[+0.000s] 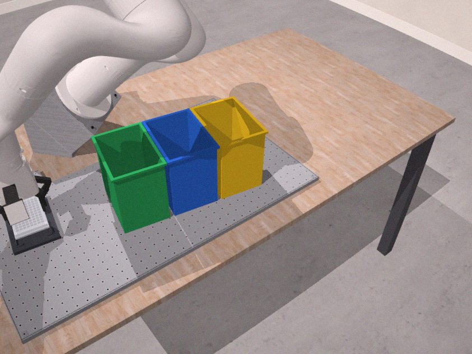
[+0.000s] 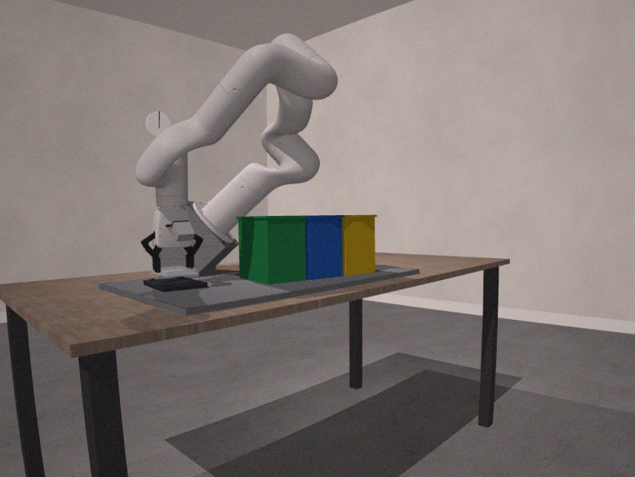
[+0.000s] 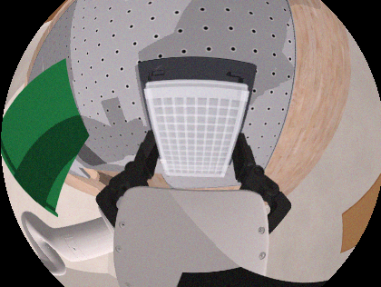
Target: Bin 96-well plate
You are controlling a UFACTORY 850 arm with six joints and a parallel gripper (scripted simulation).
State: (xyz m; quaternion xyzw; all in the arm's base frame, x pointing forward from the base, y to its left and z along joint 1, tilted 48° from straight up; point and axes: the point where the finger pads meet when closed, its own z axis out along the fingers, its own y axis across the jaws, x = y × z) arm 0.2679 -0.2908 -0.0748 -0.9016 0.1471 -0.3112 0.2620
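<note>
My gripper is now 40 mm above the dark plate nest. The rest, counted from my hand: green bin (90 mm ahead, 260 mm to the left, 40 mm above); blue bin (120 mm ahead, 390 mm to the left, 40 mm above); white 96-well plate (10 mm below).
</note>
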